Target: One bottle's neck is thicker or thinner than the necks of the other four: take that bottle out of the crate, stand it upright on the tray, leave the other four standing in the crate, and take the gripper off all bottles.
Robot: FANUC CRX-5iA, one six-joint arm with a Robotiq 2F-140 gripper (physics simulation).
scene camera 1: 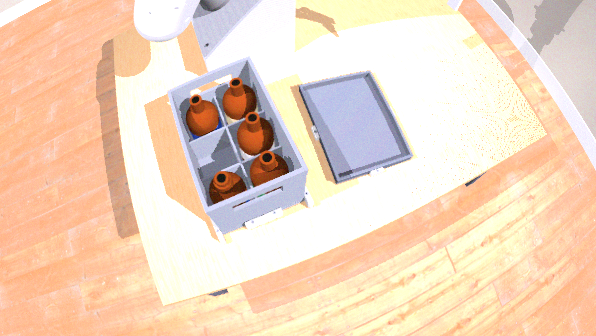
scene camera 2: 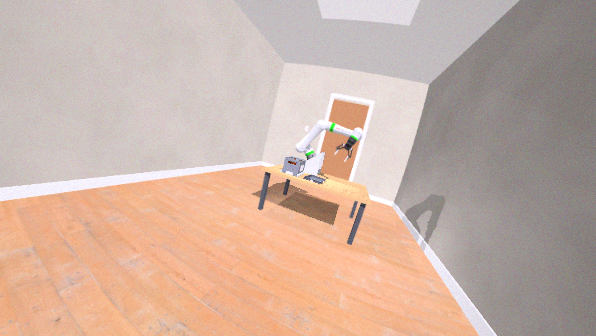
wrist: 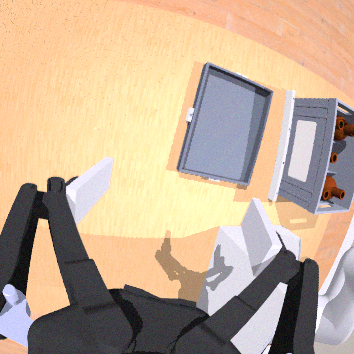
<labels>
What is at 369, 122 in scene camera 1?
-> A grey tray.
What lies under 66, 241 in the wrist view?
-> My gripper.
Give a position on a grey tray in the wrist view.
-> At 223, 135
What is my gripper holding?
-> Nothing.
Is my gripper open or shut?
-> Open.
</labels>
